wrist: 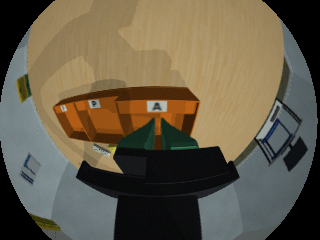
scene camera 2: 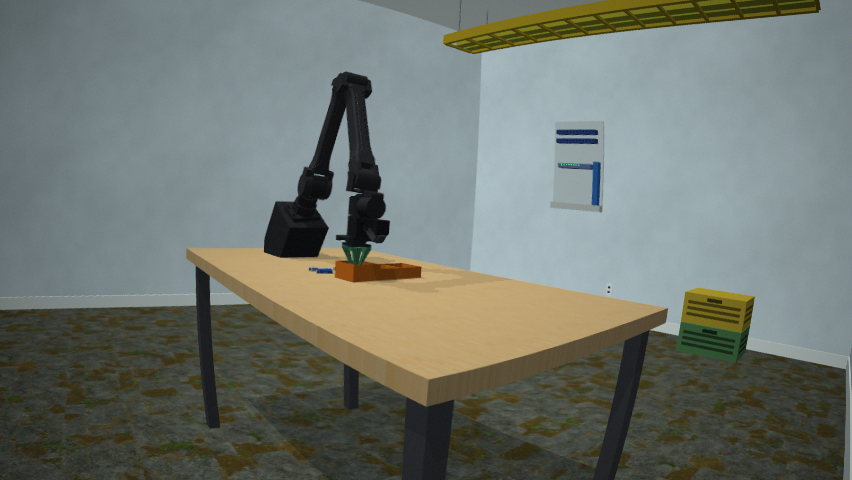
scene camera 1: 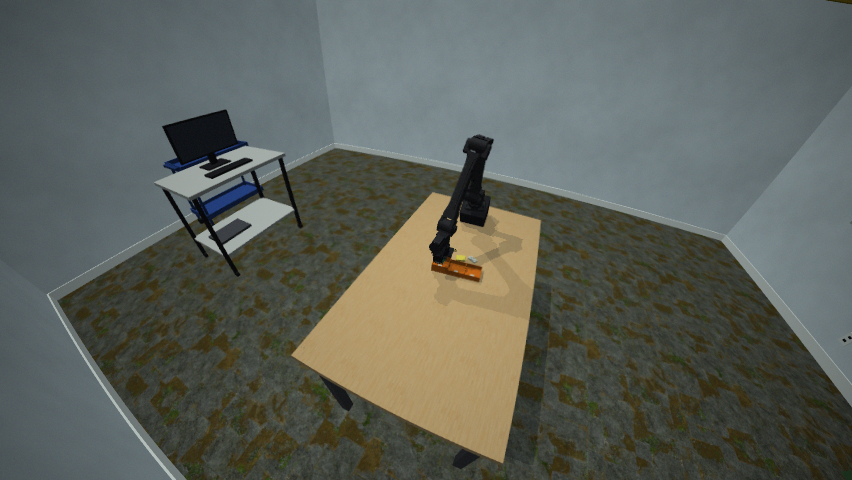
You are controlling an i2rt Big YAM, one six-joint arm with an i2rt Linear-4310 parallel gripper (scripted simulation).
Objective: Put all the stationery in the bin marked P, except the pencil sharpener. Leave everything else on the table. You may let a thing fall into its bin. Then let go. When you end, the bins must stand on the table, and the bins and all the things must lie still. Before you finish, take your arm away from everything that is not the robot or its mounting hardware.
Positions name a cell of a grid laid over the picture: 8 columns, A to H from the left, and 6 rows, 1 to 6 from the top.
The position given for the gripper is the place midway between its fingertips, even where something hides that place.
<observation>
In view: the gripper (scene camera 2: D4) and an orange bin (scene camera 2: D4).
The orange bin is seen too in the wrist view (wrist: D3) and in scene camera 1 (scene camera 1: E4). The gripper shows as well in the wrist view (wrist: D4).
</observation>
